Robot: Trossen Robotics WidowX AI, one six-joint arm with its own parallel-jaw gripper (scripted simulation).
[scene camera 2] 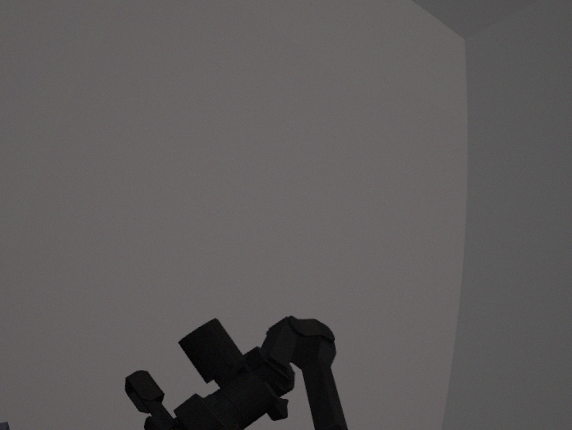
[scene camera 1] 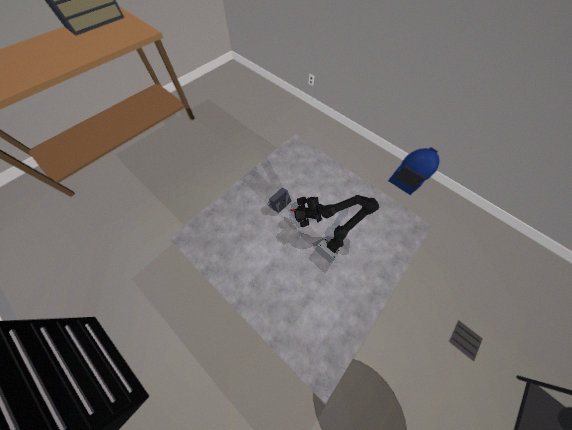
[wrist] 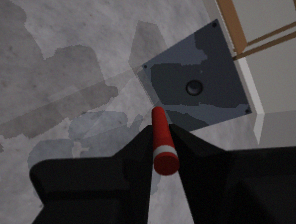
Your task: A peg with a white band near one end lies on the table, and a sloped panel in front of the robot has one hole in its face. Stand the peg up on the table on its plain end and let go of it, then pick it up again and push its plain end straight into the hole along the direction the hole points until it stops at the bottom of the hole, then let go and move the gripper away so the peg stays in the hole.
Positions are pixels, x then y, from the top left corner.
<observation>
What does the gripper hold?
A red peg.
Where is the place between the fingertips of the gripper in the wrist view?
160, 129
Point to a sloped panel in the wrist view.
At 204, 55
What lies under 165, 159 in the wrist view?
A red peg.
</observation>
